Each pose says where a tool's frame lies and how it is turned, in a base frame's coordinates. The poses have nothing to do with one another.
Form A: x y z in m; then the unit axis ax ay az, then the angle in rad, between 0 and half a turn.
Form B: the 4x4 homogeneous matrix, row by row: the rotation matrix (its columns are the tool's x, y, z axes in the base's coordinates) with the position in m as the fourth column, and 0 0 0 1 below. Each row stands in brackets. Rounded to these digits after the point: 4 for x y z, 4 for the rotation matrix.
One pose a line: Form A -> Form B
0.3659, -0.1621, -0.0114, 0.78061, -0.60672, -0.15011, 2.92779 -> [[0.2276, -0.9046, -0.3604, 0.3659], [-0.9683, -0.2494, 0.0144, -0.1621], [-0.1030, 0.3457, -0.9327, -0.0114], [0, 0, 0, 1]]
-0.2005, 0.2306, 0.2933, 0.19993, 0.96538, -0.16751, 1.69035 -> [[-0.0745, 0.3823, 0.9210, -0.2005], [0.0497, 0.9239, -0.3795, 0.2306], [-0.9960, 0.0175, -0.0879, 0.2933], [0, 0, 0, 1]]
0.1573, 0.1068, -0.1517, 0.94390, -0.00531, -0.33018, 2.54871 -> [[0.8005, 0.1753, -0.5731, 0.1573], [-0.1937, -0.8293, -0.5242, 0.1068], [-0.5672, 0.5306, -0.6299, -0.1517], [0, 0, 0, 1]]
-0.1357, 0.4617, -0.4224, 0.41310, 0.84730, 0.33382, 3.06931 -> [[-0.6565, 0.6750, 0.3366, -0.1357], [0.7232, 0.4366, 0.5351, 0.4617], [0.2142, 0.5948, -0.7748, -0.4224], [0, 0, 0, 1]]
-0.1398, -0.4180, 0.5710, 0.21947, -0.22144, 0.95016, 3.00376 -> [[-0.8946, -0.2273, 0.3847, -0.1398], [0.0338, -0.8929, -0.4490, -0.4180], [0.4455, -0.3887, 0.8065, 0.5710], [0, 0, 0, 1]]
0.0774, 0.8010, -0.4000, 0.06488, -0.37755, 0.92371, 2.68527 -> [[-0.8897, -0.4535, -0.0526, 0.0774], [0.3605, -0.6272, -0.6904, 0.8010], [0.2801, -0.6332, 0.7215, -0.4000], [0, 0, 0, 1]]
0.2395, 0.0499, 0.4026, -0.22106, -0.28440, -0.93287, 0.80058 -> [[0.7111, 0.6887, -0.1415, 0.2395], [-0.6505, 0.7209, 0.2392, 0.0499], [0.2668, -0.0781, 0.9606, 0.4026], [0, 0, 0, 1]]
